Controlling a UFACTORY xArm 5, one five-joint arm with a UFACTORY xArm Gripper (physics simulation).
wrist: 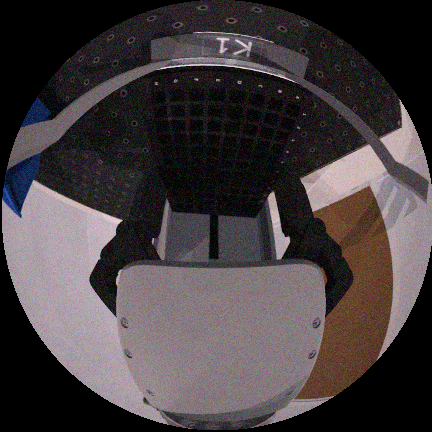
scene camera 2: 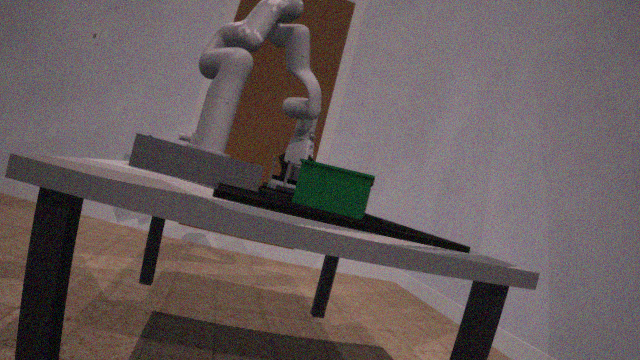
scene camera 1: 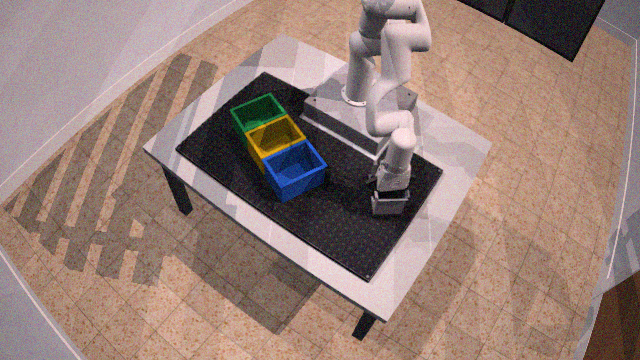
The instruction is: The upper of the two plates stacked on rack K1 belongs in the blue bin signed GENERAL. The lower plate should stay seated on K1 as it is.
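Where they show: gripper, fingertip midpoint: (wrist: 219,175) (scene camera 1: 387,194); arm's base, origin of the base link: (scene camera 2: 207,153) (scene camera 1: 357,95).
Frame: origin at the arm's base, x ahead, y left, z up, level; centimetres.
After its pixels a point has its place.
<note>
Rack K1 (scene camera 1: 390,206) @(y 38.3, x 31.7, z 0.5 cm) (scene camera 2: 281,185) @(y 26.9, x 23.8, z -4.0 cm) is a grey holder at the right of the black mat; its K1 label faces up in the wrist view. A black plate with a grid of wells (wrist: 220,125) @(y 31.4, x 25.0, z -1.9 cm) lies in it, seen from above. The lower plate cannot be told apart beneath it. My gripper (scene camera 1: 391,191) @(y 34.2, x 27.5, z -1.5 cm) (scene camera 2: 291,169) @(y 34.2, x 27.5, z -1.5 cm) (wrist: 219,175) @(y 34.2, x 27.5, z -1.5 cm) is open, low over the rack, with one black finger at each side of the plate in the wrist view. Nothing is held; the exact fingertip height is unclear. The blue bin (scene camera 1: 300,185) @(y 11.8, x 44.3, z -1.2 cm) (wrist: 21,187) @(y 11.5, x 45.0, z 0.1 cm) stands left of the rack; its sign is not readable.
A yellow bin (scene camera 1: 275,136) @(y -10.3, x 33.6, z -4.2 cm) and a green bin (scene camera 1: 257,112) @(y -23.1, x 30.5, z -3.1 cm) (scene camera 2: 332,191) @(y -24.3, x 32.6, z -2.0 cm) stand in a row with the blue one. The robot's grey base block (scene camera 1: 342,122) @(y 4.7, x 14.9, z -0.2 cm) (scene camera 2: 195,162) @(y -14.2, x 0.2, z -3.2 cm) is behind. The black mat (scene camera 1: 320,240) @(y 27.9, x 52.5, z -6.5 cm) lies on the white table (scene camera 1: 465,142) @(y 42.5, x -18.7, z -7.8 cm).
</note>
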